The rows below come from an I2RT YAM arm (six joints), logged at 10 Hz.
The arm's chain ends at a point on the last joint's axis. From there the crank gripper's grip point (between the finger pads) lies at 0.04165 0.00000 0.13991 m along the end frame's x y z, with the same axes.
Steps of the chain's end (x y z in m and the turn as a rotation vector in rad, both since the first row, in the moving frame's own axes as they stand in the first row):
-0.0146 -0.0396 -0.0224 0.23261 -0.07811 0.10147
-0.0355 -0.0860 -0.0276 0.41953 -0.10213 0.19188
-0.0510 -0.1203 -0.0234 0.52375 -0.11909 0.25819
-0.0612 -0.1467 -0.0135 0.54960 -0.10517 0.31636
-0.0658 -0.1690 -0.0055 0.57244 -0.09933 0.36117
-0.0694 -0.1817 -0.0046 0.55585 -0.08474 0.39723
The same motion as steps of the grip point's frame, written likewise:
-0.0241 -0.0685 -0.0229 0.23261 -0.07811 0.10147
-0.0447 -0.1371 -0.0347 0.41953 -0.10213 0.19188
-0.0591 -0.1825 -0.0356 0.52375 -0.11909 0.25819
-0.0654 -0.2095 -0.0271 0.54960 -0.10517 0.31636
-0.0675 -0.2326 -0.0202 0.57244 -0.09933 0.36117
-0.0688 -0.2414 -0.0182 0.55585 -0.08474 0.39723

